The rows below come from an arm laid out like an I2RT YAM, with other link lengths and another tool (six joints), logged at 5 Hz.
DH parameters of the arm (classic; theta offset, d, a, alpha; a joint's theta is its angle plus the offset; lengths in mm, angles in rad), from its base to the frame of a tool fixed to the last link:
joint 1: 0 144.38 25.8 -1.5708
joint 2: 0 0 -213.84 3.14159
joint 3: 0.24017 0 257.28 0
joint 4: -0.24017 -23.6 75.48 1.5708
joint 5: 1.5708 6.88 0 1.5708
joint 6: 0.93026 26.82 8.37 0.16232
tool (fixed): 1.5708 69.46 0 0
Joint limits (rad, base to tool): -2.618..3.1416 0..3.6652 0..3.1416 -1.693..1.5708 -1.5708..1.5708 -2.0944..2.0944
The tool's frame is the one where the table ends.
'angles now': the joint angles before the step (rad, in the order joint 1, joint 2, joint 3, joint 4, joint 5, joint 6). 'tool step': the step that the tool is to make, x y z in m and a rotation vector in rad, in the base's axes. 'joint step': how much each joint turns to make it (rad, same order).
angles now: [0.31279 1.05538 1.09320 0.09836 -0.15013 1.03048]
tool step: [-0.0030 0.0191 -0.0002 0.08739 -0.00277 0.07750]
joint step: [0.04800 0.01700 -0.01955 0.08166 -0.01628 0.08626]
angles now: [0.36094 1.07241 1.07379 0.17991 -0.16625 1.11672]
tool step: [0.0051 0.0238 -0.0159 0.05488 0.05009 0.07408]
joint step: [0.05181 0.06079 -0.01485 0.06249 -0.00984 0.07360]
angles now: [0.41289 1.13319 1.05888 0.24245 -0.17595 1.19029]
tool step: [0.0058 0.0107 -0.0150 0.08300 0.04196 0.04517]
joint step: [0.01267 0.04108 -0.03868 0.09329 -0.01586 0.09879]
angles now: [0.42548 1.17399 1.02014 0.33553 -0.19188 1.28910]
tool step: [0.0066 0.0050 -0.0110 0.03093 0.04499 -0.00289]
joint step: [0.00790 0.03695 -0.00354 0.02063 0.01864 0.04507]
